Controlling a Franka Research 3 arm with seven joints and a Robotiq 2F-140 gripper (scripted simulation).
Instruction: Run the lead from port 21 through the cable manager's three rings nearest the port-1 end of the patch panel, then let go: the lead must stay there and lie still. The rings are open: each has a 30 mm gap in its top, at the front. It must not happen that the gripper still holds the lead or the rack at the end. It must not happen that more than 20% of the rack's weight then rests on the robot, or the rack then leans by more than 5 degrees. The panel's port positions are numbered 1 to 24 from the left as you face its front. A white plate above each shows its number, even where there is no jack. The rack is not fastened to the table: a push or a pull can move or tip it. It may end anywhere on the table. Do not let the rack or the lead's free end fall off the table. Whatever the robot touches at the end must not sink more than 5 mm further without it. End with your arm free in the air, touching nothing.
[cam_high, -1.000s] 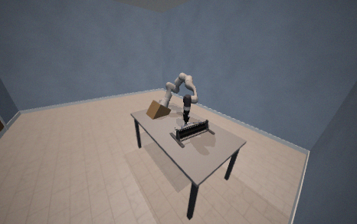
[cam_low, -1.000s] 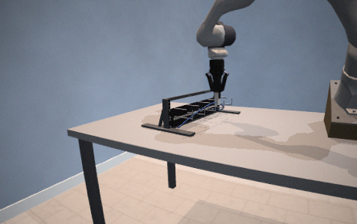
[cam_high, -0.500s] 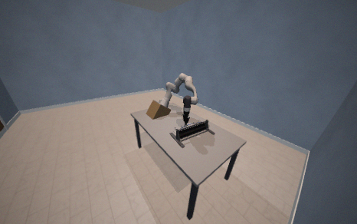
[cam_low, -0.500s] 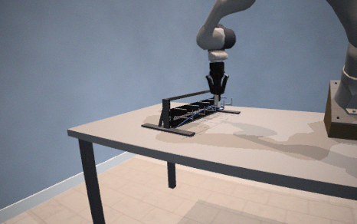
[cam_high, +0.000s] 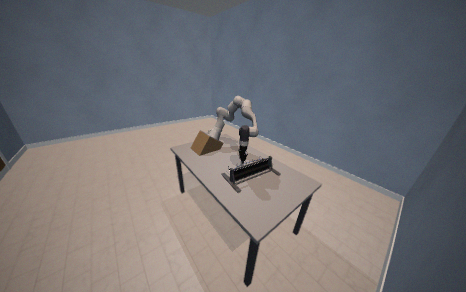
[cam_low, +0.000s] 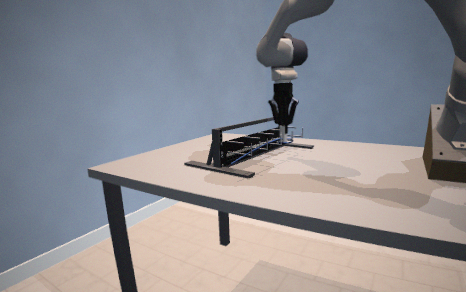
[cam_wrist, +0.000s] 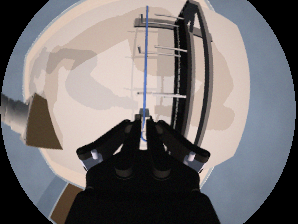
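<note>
Now: the black rack 10 cm ahead of my hand, 6 cm to the left of it and 2 cm below it.
</note>
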